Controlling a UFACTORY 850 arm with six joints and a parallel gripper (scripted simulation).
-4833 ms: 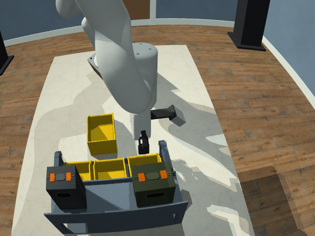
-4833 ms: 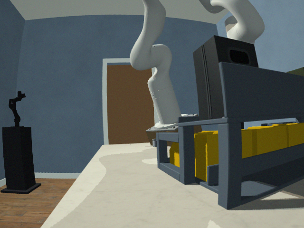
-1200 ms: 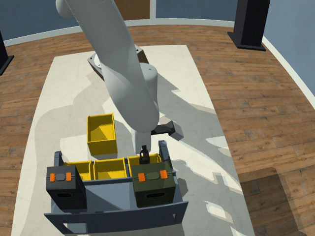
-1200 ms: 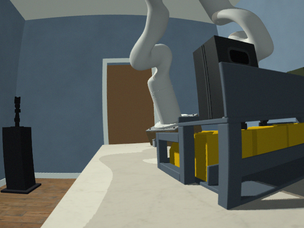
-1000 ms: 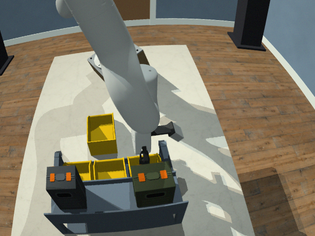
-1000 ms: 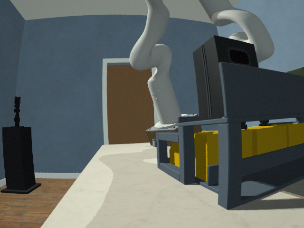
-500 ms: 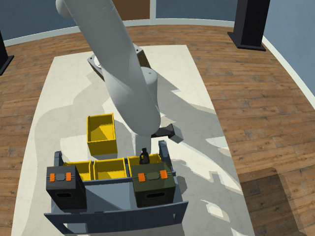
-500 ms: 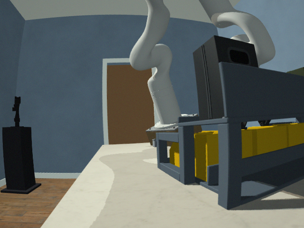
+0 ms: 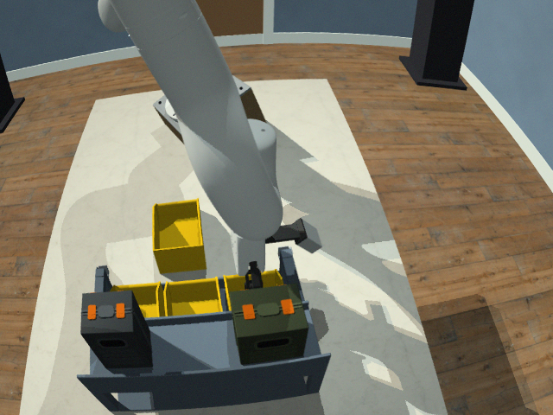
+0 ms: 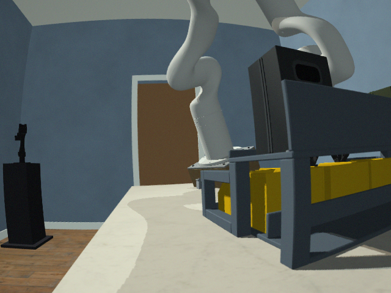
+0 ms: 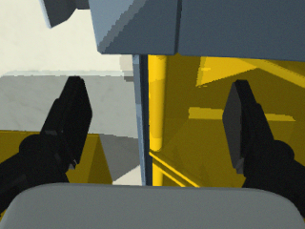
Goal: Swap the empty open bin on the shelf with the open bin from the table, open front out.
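The shelf lip lies 110 mm to the right of my hand and 40 mm below it. From my hand the other things lie so: dark grey case (210 mm to the right, 200 mm ahead, 120 mm above); green case (180 mm ahead, 100 mm above, 20 mm to the left).
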